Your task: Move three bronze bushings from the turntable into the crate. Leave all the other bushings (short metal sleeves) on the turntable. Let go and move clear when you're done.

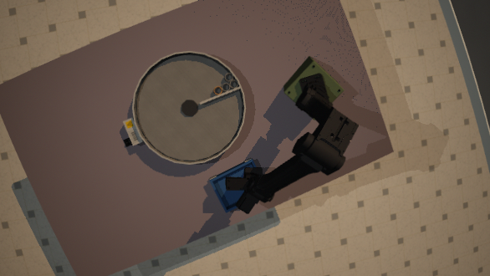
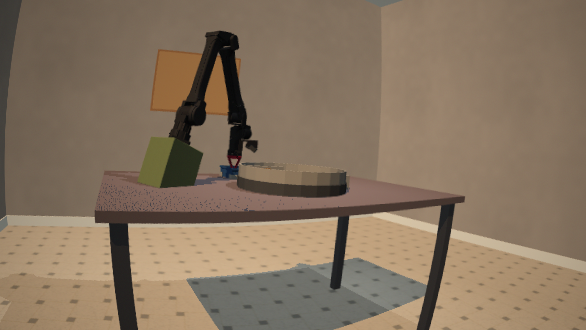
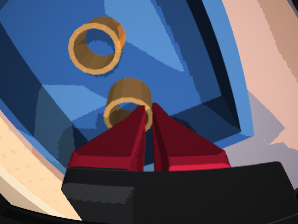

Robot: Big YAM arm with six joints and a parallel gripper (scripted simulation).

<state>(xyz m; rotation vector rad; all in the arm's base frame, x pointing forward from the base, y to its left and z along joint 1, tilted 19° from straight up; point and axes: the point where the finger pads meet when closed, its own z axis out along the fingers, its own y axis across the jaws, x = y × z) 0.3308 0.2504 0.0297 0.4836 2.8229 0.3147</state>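
The blue crate lies 5 cm ahead of my hand, 2 cm to the left of it and 1 cm below it. From my hand the other things lie so: turntable 14 cm ahead, 33 cm to the right, 1 cm above.
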